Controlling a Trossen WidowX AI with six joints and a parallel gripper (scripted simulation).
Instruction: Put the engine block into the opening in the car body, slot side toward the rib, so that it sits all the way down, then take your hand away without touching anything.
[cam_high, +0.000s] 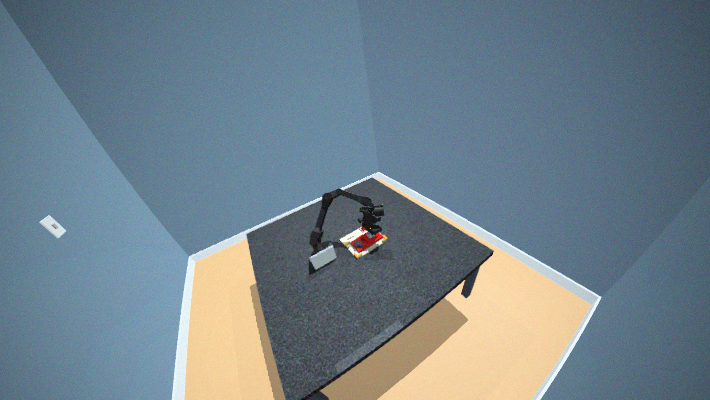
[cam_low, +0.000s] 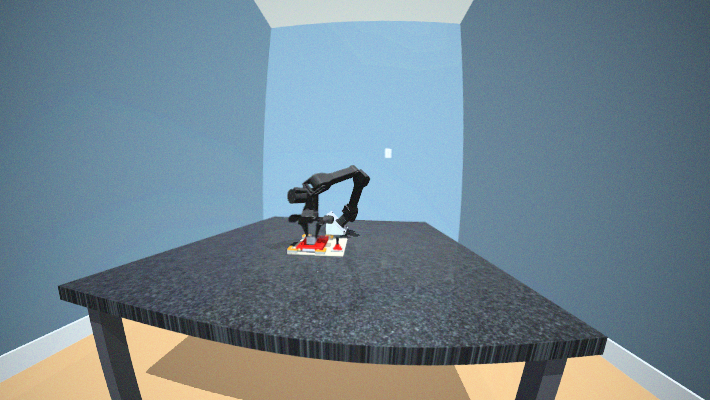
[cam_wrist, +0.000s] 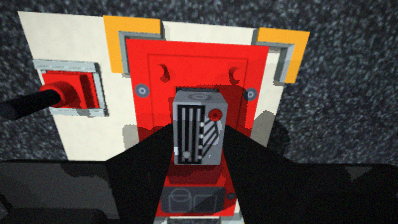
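Now: gripper tip 10 mm above the grey engine block.
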